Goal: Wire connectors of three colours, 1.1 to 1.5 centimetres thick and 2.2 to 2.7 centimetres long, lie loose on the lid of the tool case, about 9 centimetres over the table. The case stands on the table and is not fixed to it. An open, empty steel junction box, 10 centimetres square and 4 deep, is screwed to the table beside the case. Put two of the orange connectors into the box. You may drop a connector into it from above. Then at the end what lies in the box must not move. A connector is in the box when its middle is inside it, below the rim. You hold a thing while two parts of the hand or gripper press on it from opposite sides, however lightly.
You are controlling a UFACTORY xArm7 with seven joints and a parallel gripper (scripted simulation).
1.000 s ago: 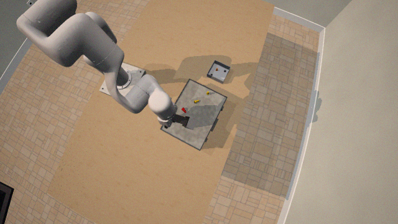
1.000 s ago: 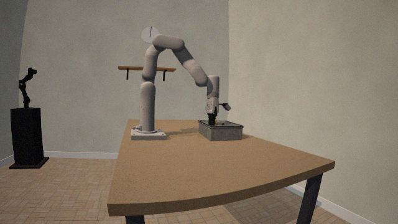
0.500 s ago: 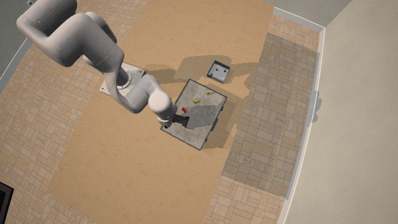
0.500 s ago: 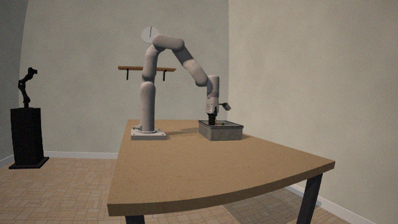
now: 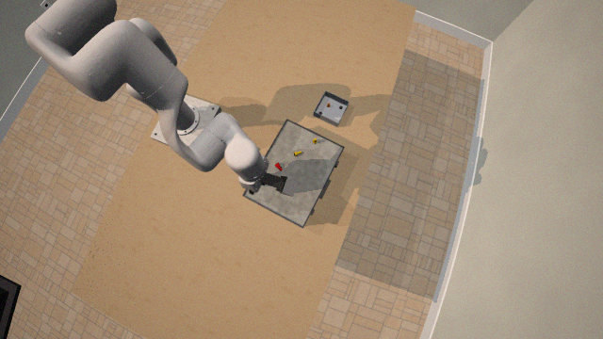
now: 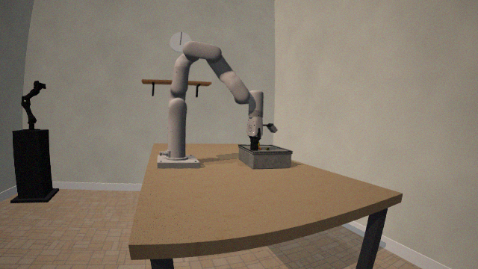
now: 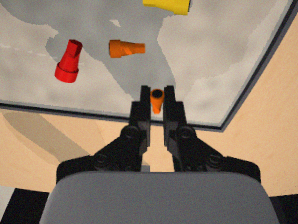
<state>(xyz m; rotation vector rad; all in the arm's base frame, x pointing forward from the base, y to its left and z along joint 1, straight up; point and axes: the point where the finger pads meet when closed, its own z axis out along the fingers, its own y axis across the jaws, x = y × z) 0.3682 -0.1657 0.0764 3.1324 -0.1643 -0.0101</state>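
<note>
Right now my hand is 34 cm to the right of the junction box floor, 17 cm short of it and 11 cm above it. From my hand the other things lie so: tool case (10 cm ahead, 5 cm to the left, 4 cm below); red connector (6 cm to the left, 4 cm ahead, 1 cm below).
</note>
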